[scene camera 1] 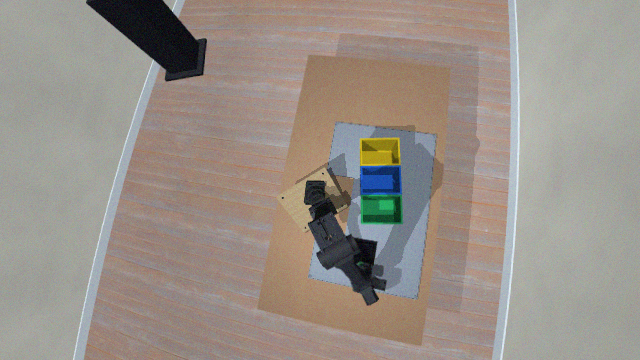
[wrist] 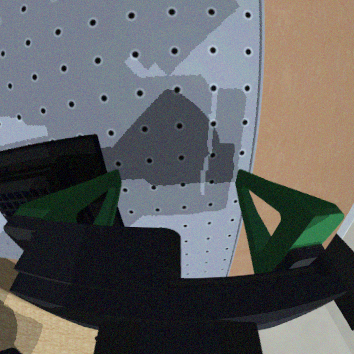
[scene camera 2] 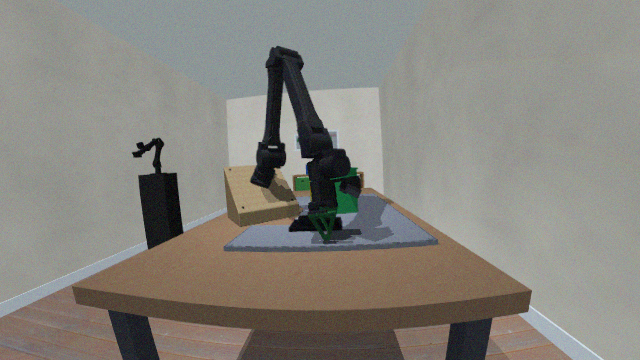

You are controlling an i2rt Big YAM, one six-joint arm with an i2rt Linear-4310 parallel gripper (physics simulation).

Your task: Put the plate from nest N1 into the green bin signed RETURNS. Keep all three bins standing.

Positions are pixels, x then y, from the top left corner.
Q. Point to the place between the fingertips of the gripper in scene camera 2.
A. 328,235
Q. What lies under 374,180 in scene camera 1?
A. A blue bin.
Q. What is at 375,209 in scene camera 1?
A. A green bin.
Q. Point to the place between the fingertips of the gripper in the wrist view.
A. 177,175
